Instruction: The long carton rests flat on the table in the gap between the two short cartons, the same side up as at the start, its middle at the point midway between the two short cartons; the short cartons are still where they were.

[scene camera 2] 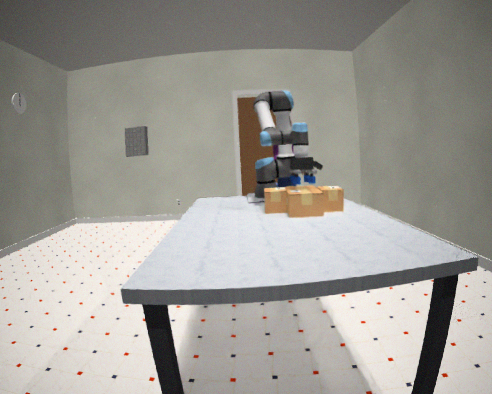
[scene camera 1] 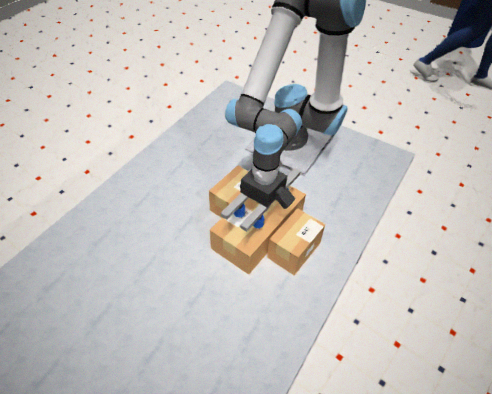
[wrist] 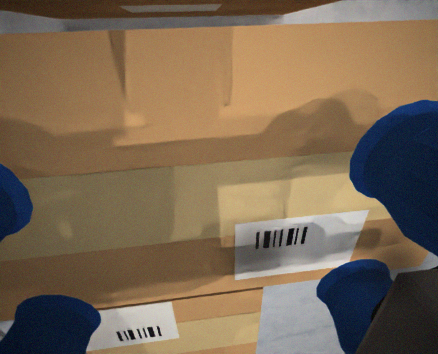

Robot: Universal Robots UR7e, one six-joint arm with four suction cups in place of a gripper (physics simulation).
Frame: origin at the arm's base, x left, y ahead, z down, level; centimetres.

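Seen in the pictures: hand at its tool point: [scene camera 2: 302, 182] [wrist: 203, 250].
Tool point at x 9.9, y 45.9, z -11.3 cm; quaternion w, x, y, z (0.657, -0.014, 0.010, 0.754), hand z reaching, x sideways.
Offsets run from my tool point to a thing's top centre. Level surfaces: height alone.
The long carton {dx -0.2, dy +0.4, dz +3.1 cm} [scene camera 1: 230, 251] [scene camera 2: 305, 204] [wrist: 175, 85] lies flat on the table between the two short cartons, tape and white barcode label facing up. Its front end sticks out past both. The left short carton {dx -12.6, dy -6.0, dz +3.1 cm} [scene camera 1: 220, 195] [scene camera 2: 275, 201] [wrist: 217, 310] is partly hidden by my tool in scene camera 1. The right short carton {dx +13.7, dy +1.8, dz +3.1 cm} [scene camera 1: 295, 240] [scene camera 2: 334, 200] lies along the other long side; a narrow dark gap shows there in the wrist view. My gripper [scene camera 1: 249, 216] [scene camera 2: 302, 179] [wrist: 207, 245], with blue suction cups, is a little above the long carton's top and holds nothing.
The pale table {dz +13.6 cm} [scene camera 1: 125, 250] [scene camera 2: 280, 250] carries the cartons. The arm's base [scene camera 1: 292, 140] stands behind them. A person's legs [scene camera 1: 462, 42] show on the floor at the upper right of scene camera 1. A brown door [scene camera 2: 247, 145] is behind the arm.
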